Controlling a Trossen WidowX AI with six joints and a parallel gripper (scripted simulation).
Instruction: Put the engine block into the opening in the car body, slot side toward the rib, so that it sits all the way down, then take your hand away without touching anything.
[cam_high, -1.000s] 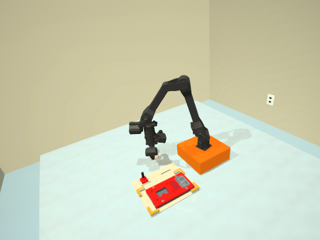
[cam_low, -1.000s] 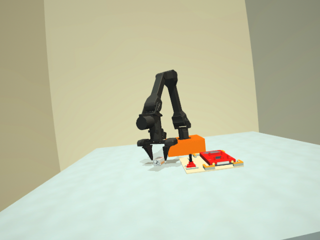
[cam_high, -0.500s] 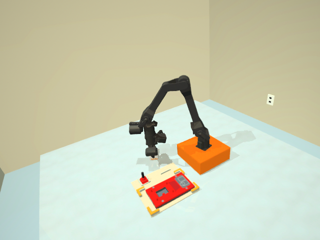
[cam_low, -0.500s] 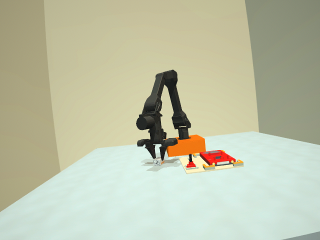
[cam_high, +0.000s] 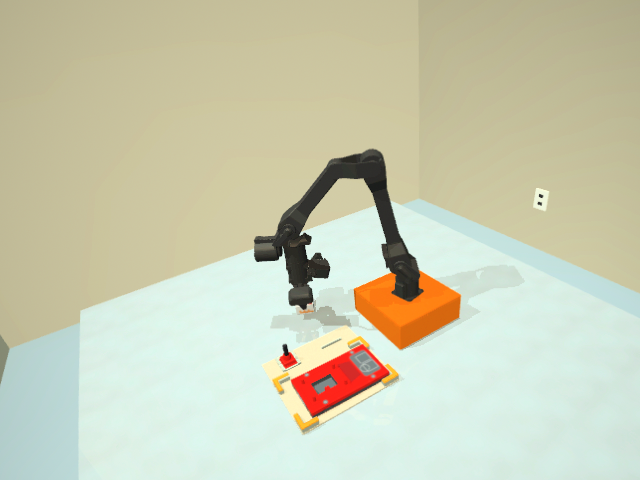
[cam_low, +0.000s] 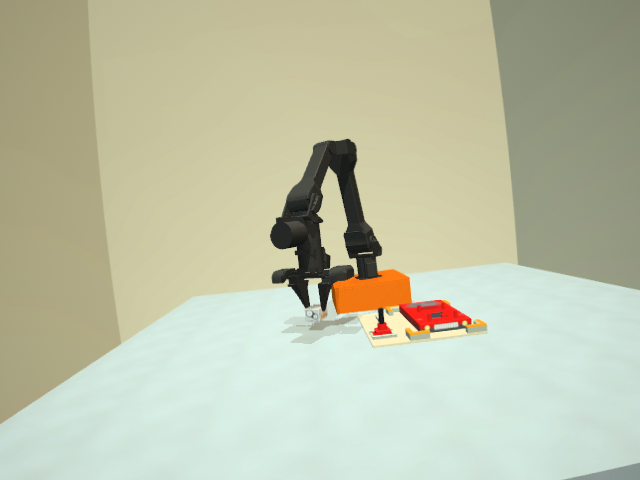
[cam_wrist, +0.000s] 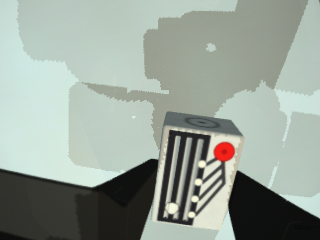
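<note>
The black post is 15 cm ahead of my gripper tip, 10 cm to the left of it and 1 cm below it. The rest, counted from my gripper tip: engine block: 1 cm below.
</note>
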